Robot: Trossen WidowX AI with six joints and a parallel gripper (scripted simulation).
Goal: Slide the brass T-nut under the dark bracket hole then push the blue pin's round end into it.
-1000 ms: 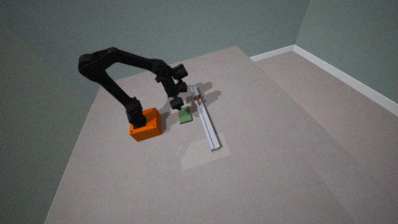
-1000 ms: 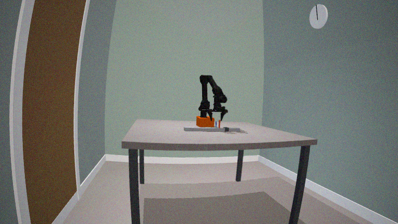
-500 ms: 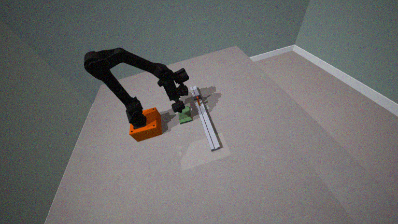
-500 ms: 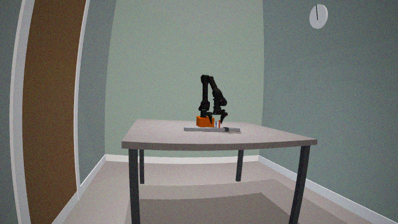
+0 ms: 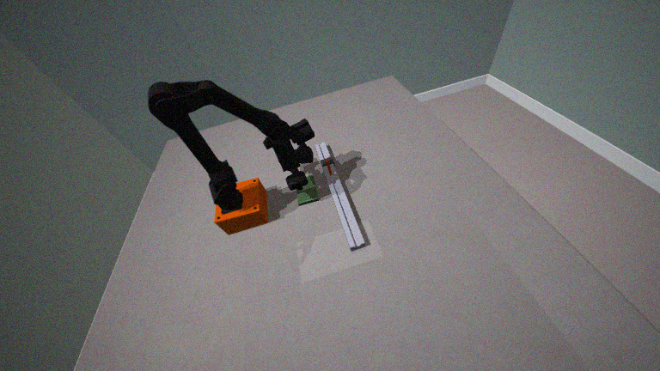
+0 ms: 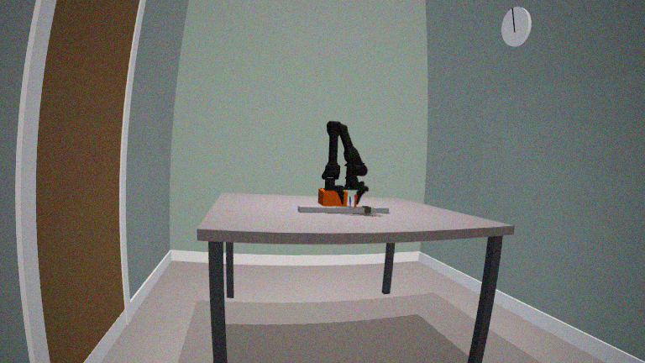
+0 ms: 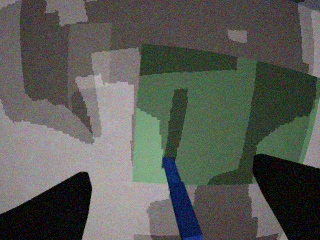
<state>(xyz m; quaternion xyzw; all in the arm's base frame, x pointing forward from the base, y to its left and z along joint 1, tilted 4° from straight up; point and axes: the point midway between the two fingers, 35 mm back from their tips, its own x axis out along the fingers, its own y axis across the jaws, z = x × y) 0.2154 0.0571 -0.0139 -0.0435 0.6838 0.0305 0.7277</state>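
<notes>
Right now my gripper tip is right at the blue pin. Also, from my gripper tip: green tray: 20 mm to the right, 20 mm below, 10 mm ahead.
</notes>
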